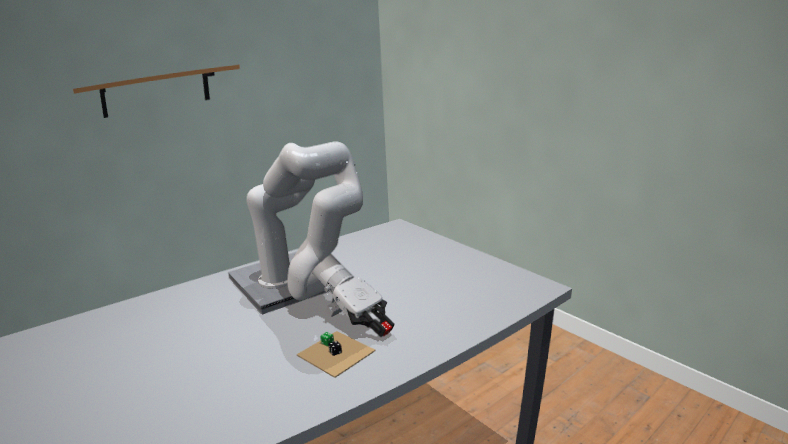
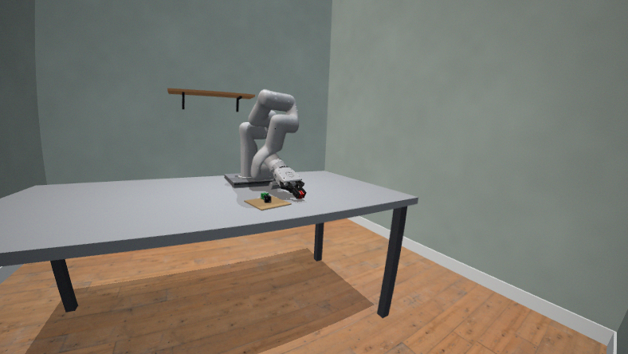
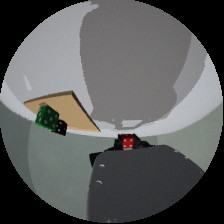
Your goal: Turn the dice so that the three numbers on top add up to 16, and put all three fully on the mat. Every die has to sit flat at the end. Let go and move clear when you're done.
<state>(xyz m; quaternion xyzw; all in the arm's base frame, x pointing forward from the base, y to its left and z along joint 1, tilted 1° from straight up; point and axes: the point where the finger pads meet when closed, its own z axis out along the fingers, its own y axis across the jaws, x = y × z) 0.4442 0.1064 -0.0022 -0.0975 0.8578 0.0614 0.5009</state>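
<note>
Now: hand 6 cm past the green die, 13 cm to the left of it and 2 cm above it. From my hand the other things lie so: black die (1 cm behind, 14 cm to the right, 2 cm below); then tan mat (1 cm behind, 14 cm to the right, 3 cm below); then red die (1 cm ahead, 1 cm below).
</note>
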